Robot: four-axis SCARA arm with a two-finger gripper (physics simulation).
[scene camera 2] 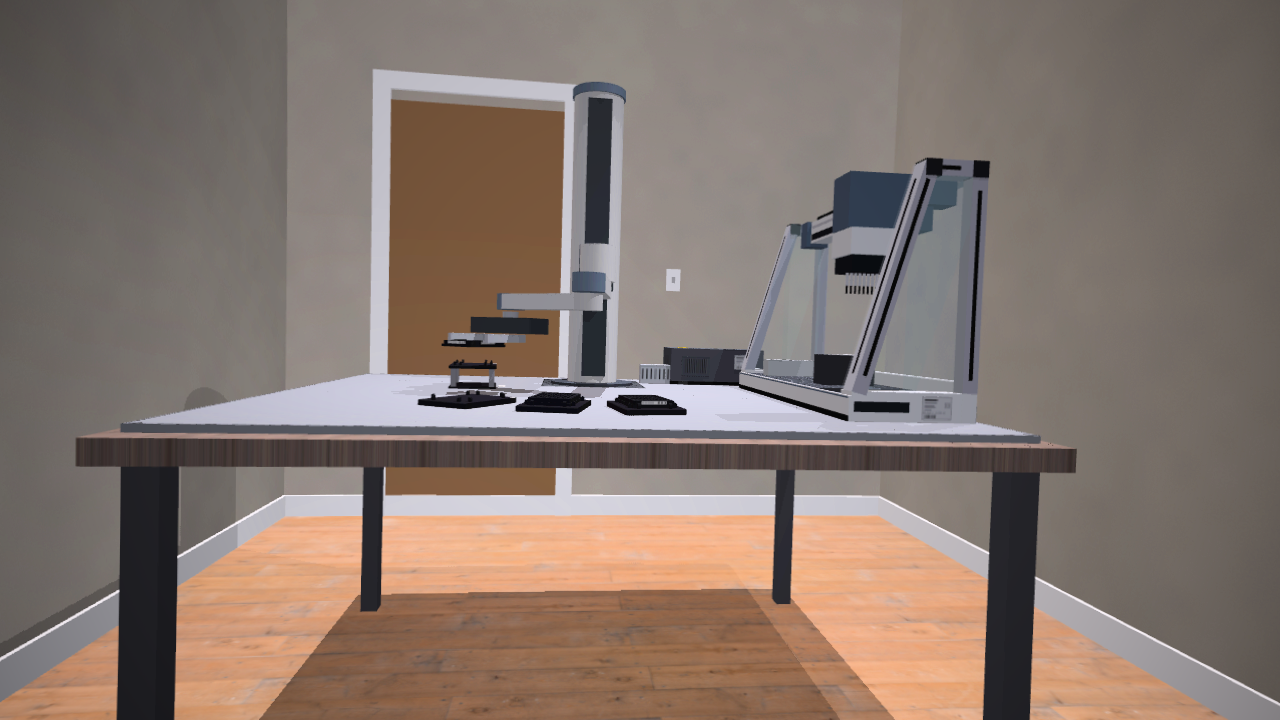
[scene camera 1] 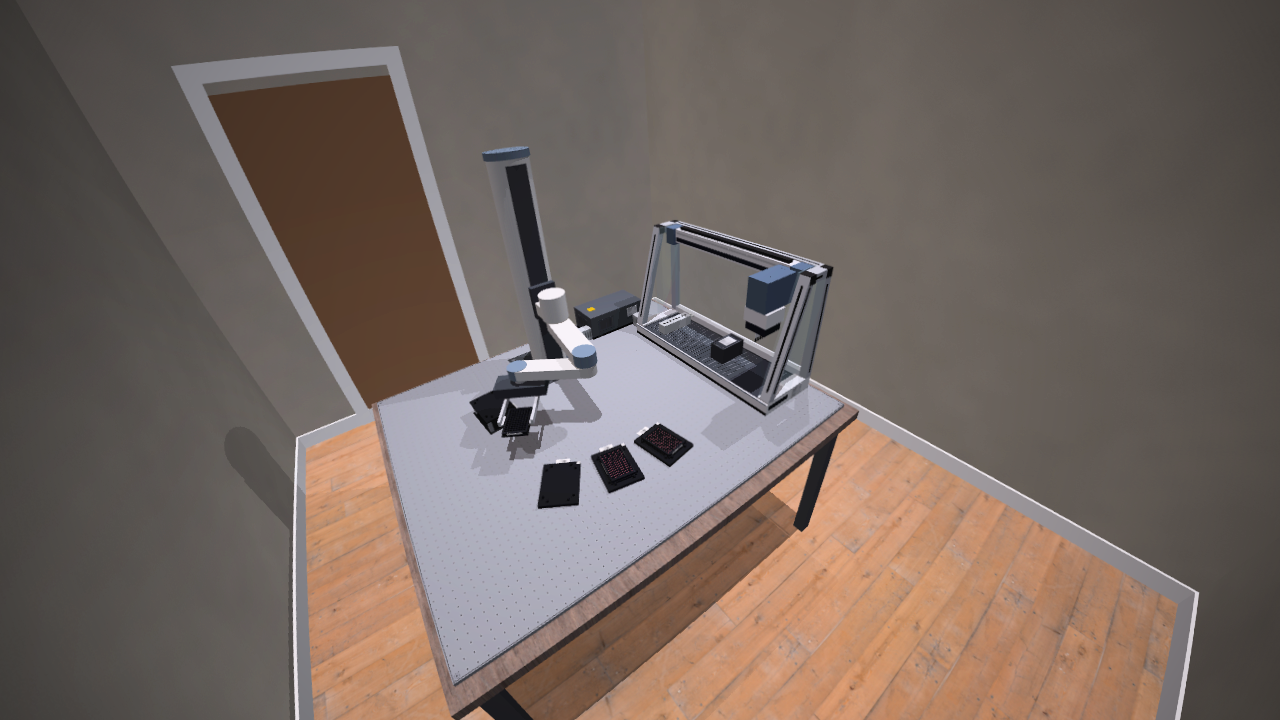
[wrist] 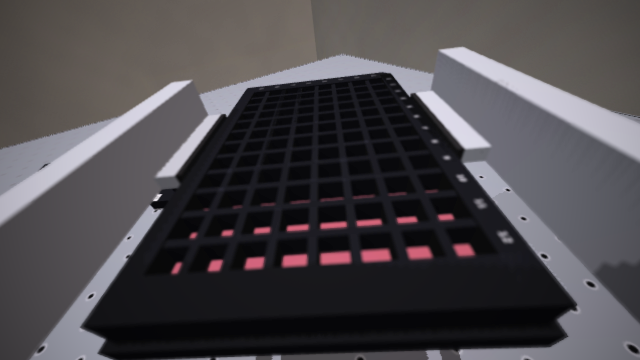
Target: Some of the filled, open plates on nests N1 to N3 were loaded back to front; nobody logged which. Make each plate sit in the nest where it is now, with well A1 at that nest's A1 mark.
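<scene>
My gripper (scene camera 1: pixel 518 418) (scene camera 2: pixel 474 339) (wrist: pixel 314 90) is shut on a black plate (scene camera 1: pixel 516 423) (wrist: pixel 345 287) by its long sides and holds it level, high above the table. Pink shows in its wells; the numbers 10 to 12 run along its right edge, 12 nearest the wrist camera. The left nest (scene camera 1: pixel 559 484) (scene camera 2: pixel 466 401) is bare. A filled plate (scene camera 1: pixel 616 462) (scene camera 2: pixel 553 396) sits on the middle nest (scene camera 1: pixel 629 482) (scene camera 2: pixel 552 408), another plate (scene camera 1: pixel 664 438) (scene camera 2: pixel 646 401) on the right nest (scene camera 1: pixel 673 460) (scene camera 2: pixel 646 411). Their A1 marks and lettering are too small to read.
A raised stand (scene camera 2: pixel 472 365) with a black top is near the held plate, partly hidden by the arm in scene view 1. The arm's column (scene camera 1: pixel 528 223) (scene camera 2: pixel 599 179) stands behind. A dark box (scene camera 1: pixel 608 313) (scene camera 2: pixel 702 365) and a framed pipetting machine (scene camera 1: pixel 792 335) (scene camera 2: pixel 895 277) stand right.
</scene>
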